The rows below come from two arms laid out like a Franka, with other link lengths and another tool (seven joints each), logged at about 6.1 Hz.
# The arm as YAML. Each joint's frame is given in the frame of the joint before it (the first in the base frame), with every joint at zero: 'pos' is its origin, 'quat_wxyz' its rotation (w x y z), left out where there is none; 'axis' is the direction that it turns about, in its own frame. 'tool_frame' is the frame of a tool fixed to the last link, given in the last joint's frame.
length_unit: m
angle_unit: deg
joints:
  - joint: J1
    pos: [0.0, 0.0, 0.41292]
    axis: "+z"
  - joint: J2
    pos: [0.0, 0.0, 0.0]
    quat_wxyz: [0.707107, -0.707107, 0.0, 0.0]
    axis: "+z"
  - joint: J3
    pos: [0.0, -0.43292, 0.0]
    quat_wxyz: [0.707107, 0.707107, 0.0, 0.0]
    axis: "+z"
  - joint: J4
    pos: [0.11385, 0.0, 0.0]
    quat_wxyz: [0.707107, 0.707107, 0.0, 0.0]
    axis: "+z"
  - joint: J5
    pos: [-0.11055, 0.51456, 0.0]
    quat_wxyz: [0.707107, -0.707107, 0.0, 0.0]
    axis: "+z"
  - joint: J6
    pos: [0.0, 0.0, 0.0]
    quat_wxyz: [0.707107, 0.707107, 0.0, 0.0]
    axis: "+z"
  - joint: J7
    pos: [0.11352, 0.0, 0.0]
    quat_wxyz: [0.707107, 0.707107, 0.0, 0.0]
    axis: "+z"
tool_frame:
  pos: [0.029, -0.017, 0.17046]
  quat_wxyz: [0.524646, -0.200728, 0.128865, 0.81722]
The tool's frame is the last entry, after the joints.
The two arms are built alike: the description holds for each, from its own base.
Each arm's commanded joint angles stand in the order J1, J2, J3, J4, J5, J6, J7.
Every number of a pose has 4 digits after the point. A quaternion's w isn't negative.
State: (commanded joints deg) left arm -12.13 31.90 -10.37 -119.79 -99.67 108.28 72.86; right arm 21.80 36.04 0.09 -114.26 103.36 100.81 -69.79
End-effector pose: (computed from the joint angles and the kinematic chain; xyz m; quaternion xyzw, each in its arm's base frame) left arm 0.6928 -0.4093 0.1947 0.1744 -0.5731 0.6406 0.4804; right arm 0.7136 0.4328 0.2172 -0.5831 0.6359 0.4416 0.2461
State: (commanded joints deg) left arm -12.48 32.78 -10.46 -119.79 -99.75 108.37 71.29; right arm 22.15 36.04 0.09 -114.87 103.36 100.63 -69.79
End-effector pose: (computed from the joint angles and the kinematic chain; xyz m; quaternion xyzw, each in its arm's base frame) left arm 0.6863 -0.4135 0.1822 0.1886 -0.5646 0.6346 0.4928; right arm 0.7059 0.4356 0.2126 -0.5834 0.6352 0.4451 0.2408
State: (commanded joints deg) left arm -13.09 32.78 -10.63 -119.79 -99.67 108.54 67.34; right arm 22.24 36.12 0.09 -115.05 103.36 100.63 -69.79
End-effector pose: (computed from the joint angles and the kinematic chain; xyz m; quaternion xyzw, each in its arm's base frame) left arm 0.6799 -0.4221 0.1801 0.2103 -0.5504 0.6245 0.5127; right arm 0.7035 0.4360 0.2100 -0.5832 0.6357 0.4460 0.2386
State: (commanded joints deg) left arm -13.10 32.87 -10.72 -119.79 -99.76 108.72 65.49; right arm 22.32 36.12 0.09 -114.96 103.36 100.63 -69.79
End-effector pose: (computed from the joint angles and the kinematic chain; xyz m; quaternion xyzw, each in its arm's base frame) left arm 0.6788 -0.4226 0.1778 0.2233 -0.5426 0.6209 0.5199; right arm 0.7036 0.4373 0.2107 -0.5839 0.6350 0.4459 0.2389
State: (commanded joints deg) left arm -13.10 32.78 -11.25 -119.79 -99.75 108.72 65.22; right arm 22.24 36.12 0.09 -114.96 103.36 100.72 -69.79
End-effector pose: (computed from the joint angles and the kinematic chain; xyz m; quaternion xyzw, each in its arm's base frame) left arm 0.6755 -0.4290 0.1801 0.2213 -0.5408 0.6197 0.5239; right arm 0.7044 0.4361 0.2105 -0.5834 0.6359 0.4452 0.2391
